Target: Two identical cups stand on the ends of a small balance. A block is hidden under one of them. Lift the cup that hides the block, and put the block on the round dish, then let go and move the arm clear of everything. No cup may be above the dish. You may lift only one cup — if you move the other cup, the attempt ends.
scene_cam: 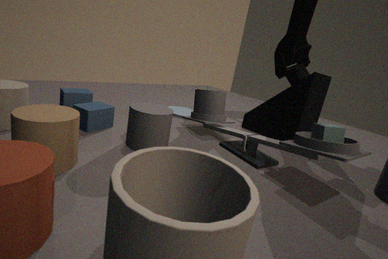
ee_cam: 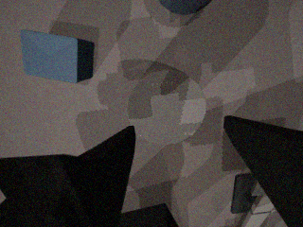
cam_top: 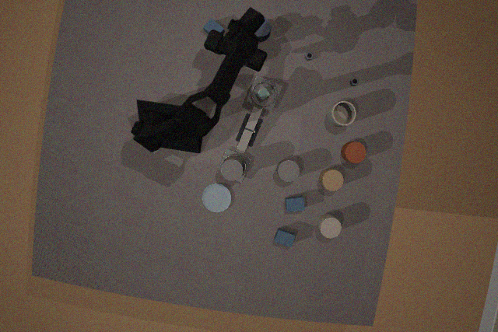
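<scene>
My gripper tip is now 11 cm short of the teal block and 10 cm to the left of it. Also, from my gripper tip: blue-grey cylinder 13 cm to the left, 7 cm ahead, 5 cm below; then round light-blue dish 47 cm to the right, 8 cm below, 3 cm ahead; then small balance 22 cm to the right, 9 cm ahead, 5 cm below.
</scene>
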